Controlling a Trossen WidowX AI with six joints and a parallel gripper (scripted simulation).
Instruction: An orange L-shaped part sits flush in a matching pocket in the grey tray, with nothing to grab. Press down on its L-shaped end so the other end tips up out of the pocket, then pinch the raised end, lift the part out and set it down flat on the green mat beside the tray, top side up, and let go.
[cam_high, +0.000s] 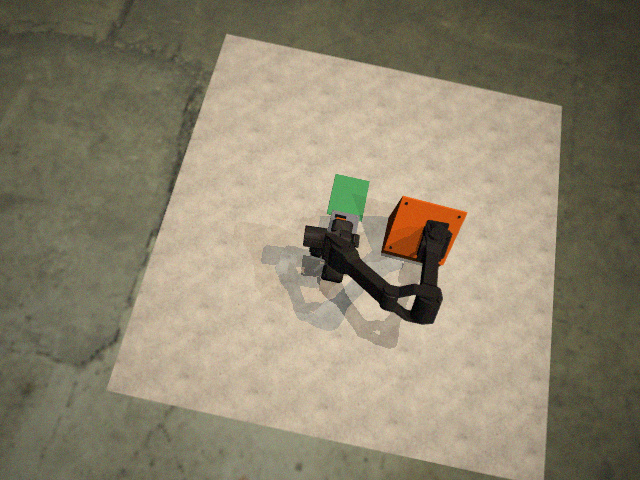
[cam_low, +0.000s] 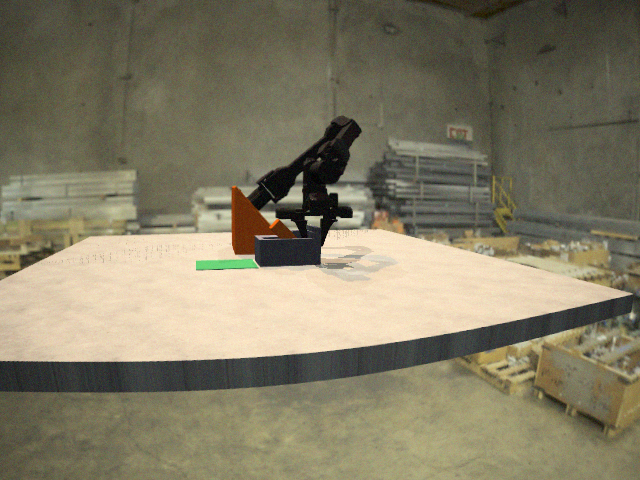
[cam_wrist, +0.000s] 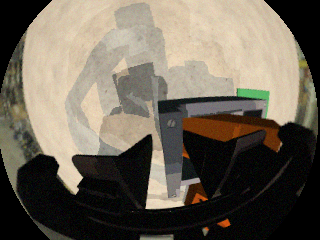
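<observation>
My gripper tip is now 50 mm to the left of the orange L-shaped part, 10 mm below it and 10 mm past it. Also, from my gripper tip: green mat (220 mm to the right, 50 mm below, 10 mm behind).
</observation>
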